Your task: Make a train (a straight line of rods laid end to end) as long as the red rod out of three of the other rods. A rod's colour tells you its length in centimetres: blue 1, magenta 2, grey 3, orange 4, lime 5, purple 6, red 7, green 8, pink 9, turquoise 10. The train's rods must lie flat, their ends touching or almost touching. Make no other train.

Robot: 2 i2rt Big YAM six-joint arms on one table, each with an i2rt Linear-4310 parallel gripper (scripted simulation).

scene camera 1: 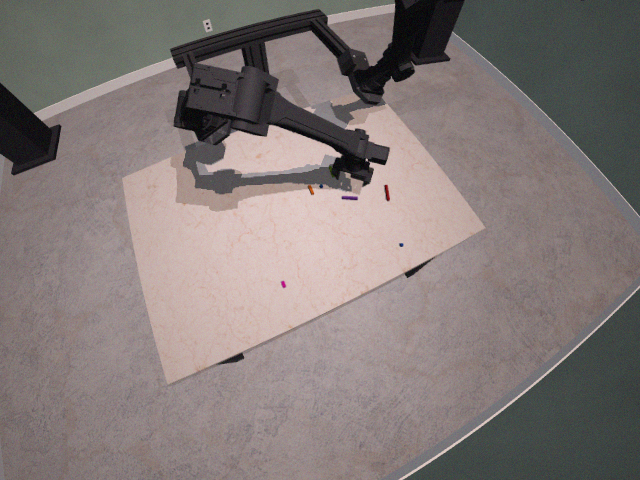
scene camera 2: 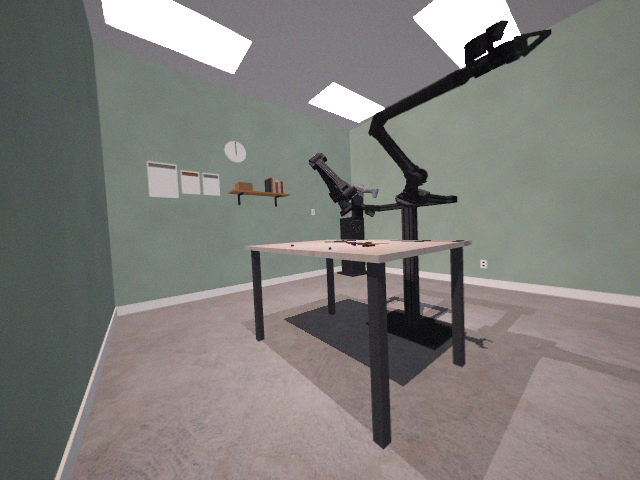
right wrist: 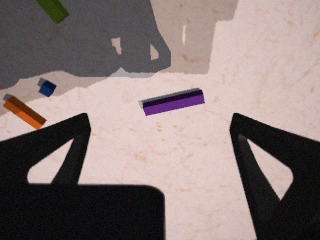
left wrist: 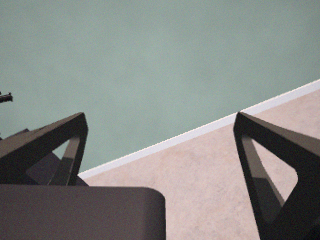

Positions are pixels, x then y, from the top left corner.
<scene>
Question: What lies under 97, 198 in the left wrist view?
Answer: My left gripper.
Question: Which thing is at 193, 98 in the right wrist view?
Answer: A purple rod.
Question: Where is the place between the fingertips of my left gripper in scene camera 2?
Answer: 549, 31
</scene>
